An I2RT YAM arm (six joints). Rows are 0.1 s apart.
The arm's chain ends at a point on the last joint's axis. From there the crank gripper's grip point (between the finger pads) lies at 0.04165 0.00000 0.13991 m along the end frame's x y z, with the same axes.
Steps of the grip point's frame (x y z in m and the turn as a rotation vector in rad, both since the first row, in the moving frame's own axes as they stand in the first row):
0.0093 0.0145 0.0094 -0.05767 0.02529 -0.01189
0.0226 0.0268 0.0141 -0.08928 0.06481 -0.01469
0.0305 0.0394 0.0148 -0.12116 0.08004 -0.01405
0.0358 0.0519 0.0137 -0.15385 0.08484 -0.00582
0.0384 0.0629 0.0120 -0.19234 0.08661 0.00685
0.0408 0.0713 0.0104 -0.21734 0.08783 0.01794
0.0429 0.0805 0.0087 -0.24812 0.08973 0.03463
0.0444 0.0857 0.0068 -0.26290 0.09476 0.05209
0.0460 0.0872 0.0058 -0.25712 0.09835 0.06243
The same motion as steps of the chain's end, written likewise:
0.0057 0.0070 0.0107 -0.05767 0.02529 -0.01189
0.0136 0.0151 0.0176 -0.08928 0.06481 -0.01469
0.0194 0.0234 0.0196 -0.12116 0.08004 -0.01405
0.0241 0.0310 0.0194 -0.15385 0.08484 -0.00582
0.0266 0.0362 0.0187 -0.19234 0.08661 0.00685
0.0291 0.0407 0.0179 -0.21734 0.08783 0.01794
0.0313 0.0450 0.0174 -0.24812 0.08973 0.03463
0.0325 0.0474 0.0164 -0.26290 0.09476 0.05209
0.0338 0.0492 0.0154 -0.25712 0.09835 0.06243

